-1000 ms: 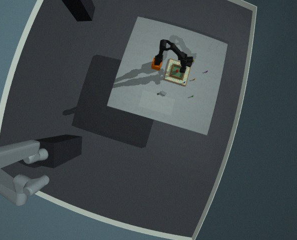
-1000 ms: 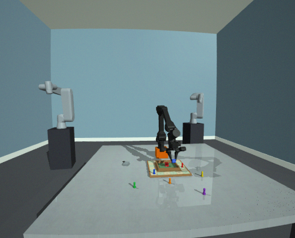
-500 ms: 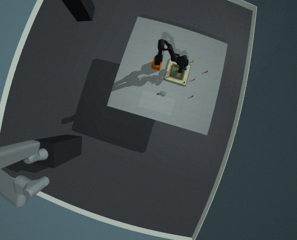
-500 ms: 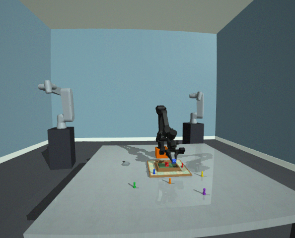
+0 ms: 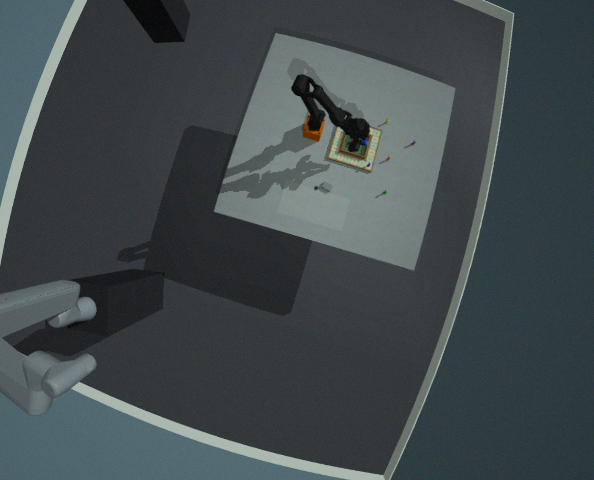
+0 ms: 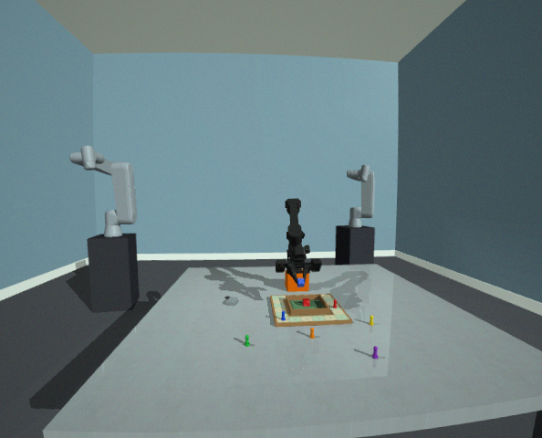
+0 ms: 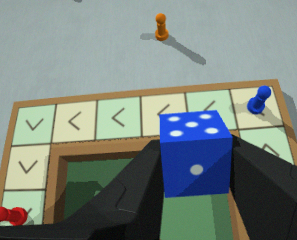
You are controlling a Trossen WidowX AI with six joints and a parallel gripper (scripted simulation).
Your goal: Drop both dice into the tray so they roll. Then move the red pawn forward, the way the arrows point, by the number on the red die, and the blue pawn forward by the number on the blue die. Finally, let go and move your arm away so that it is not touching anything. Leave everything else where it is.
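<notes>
Now: the blue die right at my gripper tip. The rest, counted from my gripper tip: green tray: 30 mm behind, 40 mm to the left, 120 mm below; blue pawn: 60 mm ahead, 90 mm to the right, 100 mm below; red die: 40 mm behind, 40 mm to the left, 100 mm below.
</notes>
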